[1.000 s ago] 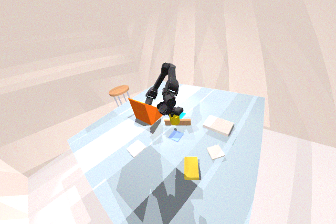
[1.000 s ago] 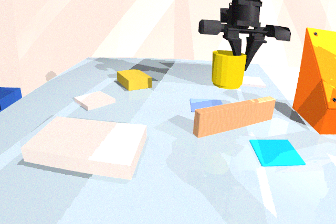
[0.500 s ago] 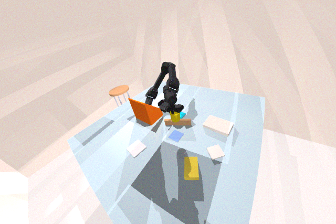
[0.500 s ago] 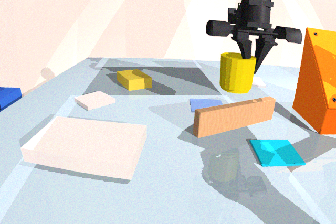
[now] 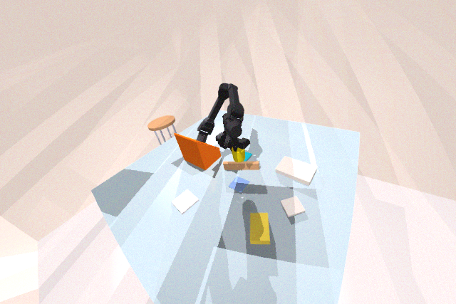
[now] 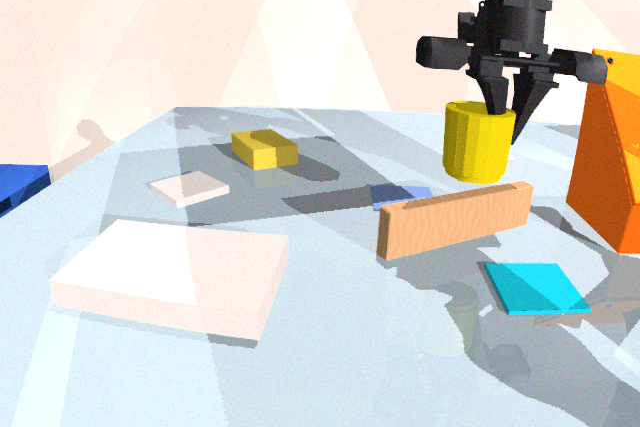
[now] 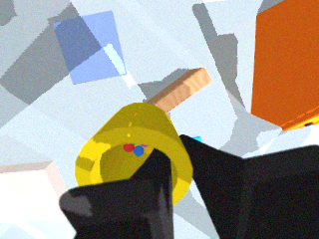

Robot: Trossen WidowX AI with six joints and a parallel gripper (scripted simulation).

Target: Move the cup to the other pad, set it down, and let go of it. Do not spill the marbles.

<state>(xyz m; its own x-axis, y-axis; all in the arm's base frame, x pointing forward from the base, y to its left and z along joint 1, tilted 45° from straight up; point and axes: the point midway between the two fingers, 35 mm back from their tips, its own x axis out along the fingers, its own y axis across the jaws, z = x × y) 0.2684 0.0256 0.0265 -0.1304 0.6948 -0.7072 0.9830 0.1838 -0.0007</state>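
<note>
Right now the red marble is 40 mm ahead of my gripper tip, 20 mm to the left of it and 20 mm below it. From my gripper tip the other things lie so: wooden block (30 mm ahead, 90 mm below); yellow cup (20 mm ahead); blue marble (30 mm ahead, 20 mm to the left, 20 mm below).
</note>
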